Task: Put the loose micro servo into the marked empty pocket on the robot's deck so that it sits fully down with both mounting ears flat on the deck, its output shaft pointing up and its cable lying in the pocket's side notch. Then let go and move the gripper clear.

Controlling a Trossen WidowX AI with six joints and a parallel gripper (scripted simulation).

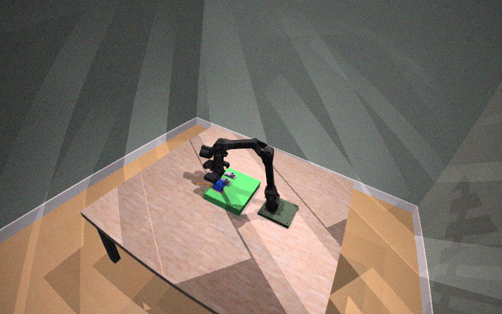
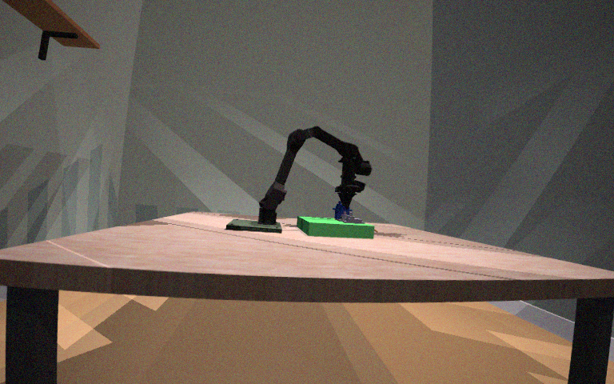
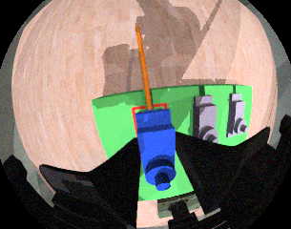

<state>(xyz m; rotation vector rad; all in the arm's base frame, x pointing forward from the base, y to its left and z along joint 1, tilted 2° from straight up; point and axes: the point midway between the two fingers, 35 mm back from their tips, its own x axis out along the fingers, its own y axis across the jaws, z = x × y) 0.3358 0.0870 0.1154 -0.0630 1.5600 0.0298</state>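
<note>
My gripper tip is now 12 cm past the green deck, 8 cm to the left of it and 7 cm above it.
</note>
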